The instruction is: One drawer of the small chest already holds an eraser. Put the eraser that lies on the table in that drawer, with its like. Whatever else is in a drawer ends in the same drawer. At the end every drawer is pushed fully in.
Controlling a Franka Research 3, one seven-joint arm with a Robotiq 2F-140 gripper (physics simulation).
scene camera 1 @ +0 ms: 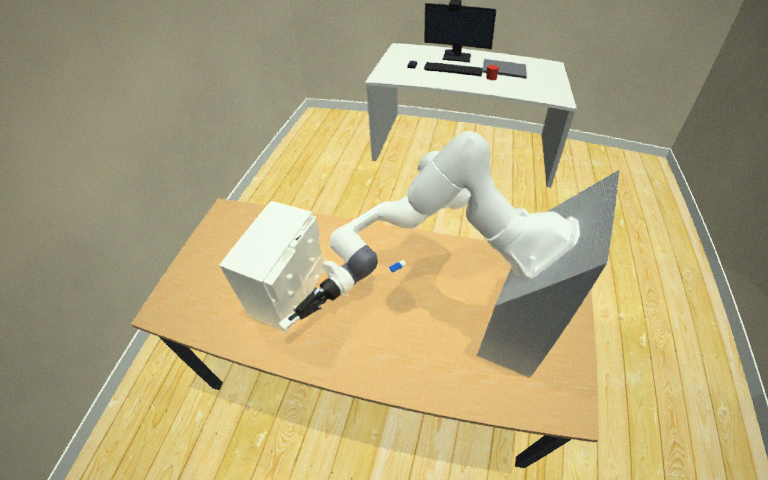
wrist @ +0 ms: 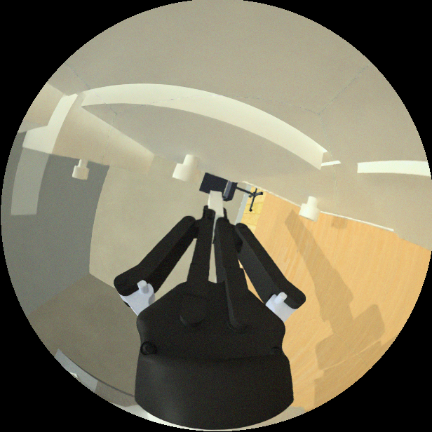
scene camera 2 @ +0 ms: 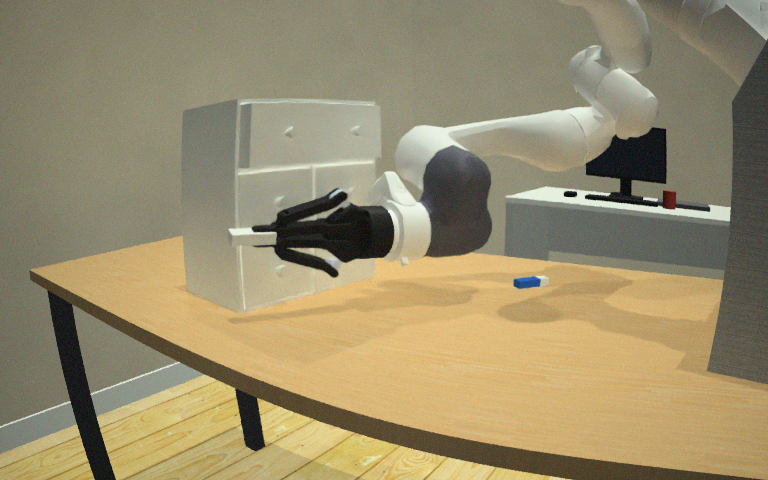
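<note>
The small white chest (scene camera 1: 254,243) (scene camera 2: 209,198) stands at the table's far left in scene camera 1. Its wide top drawer (scene camera 2: 317,131) stands a little out. The lower drawer fronts look flush, though the arm hides part of them. My gripper (scene camera 1: 288,321) (scene camera 2: 253,236) (wrist: 213,199) is shut and empty, its pale fingertips together in front of the chest's near front edge, below the top drawer. A blue and white eraser (scene camera 1: 397,265) (scene camera 2: 530,281) lies on the table, well away from the fingers. The drawers' contents, including the other eraser, cannot be made out.
Round knobs (scene camera 2: 289,131) (wrist: 187,167) stick out from the drawer fronts. The wooden table (scene camera 1: 396,362) (scene camera 2: 453,384) bears the chest and the arm's grey stand (scene camera 1: 549,305) at the right. A white desk (scene camera 1: 396,76) with a monitor (scene camera 1: 459,25) stands behind.
</note>
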